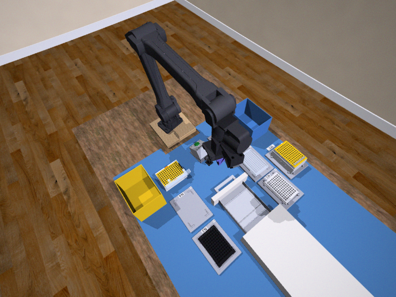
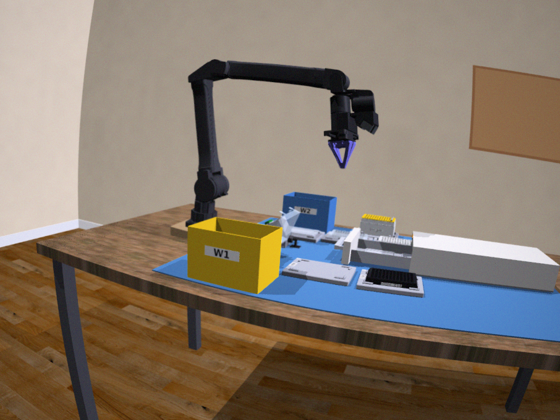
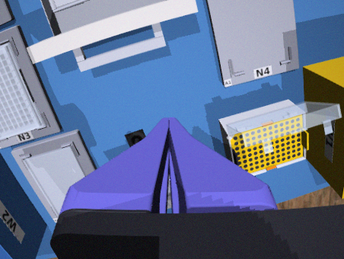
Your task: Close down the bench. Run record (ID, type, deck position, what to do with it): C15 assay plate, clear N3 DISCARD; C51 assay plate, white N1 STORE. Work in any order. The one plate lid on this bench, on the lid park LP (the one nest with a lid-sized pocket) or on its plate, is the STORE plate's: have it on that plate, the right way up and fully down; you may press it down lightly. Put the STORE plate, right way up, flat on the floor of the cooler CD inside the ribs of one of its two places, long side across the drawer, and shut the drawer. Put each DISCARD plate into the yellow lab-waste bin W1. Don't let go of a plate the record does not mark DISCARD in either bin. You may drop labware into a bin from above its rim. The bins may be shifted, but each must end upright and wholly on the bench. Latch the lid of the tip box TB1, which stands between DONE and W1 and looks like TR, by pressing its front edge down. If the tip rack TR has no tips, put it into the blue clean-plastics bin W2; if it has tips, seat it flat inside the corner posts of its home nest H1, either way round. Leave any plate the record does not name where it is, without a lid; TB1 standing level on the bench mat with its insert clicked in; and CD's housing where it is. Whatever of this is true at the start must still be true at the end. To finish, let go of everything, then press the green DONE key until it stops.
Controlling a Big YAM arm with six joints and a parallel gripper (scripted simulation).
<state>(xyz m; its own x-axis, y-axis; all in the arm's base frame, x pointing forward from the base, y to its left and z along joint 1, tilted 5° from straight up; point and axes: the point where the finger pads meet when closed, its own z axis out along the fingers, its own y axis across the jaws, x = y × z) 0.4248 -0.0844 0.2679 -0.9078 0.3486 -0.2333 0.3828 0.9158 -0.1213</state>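
Right now my hand is 17 cm above the tip box lid, 13 cm past it and 11 cm to the left of it. From my hand the other things lie so: cooler drawer: 24 cm below, 17 cm ahead, 2 cm to the left; then nest N4: 26 cm below, 14 cm to the right, 2 cm behind; then green DONE key: 21 cm behind, 20 cm below, 9 cm to the left.
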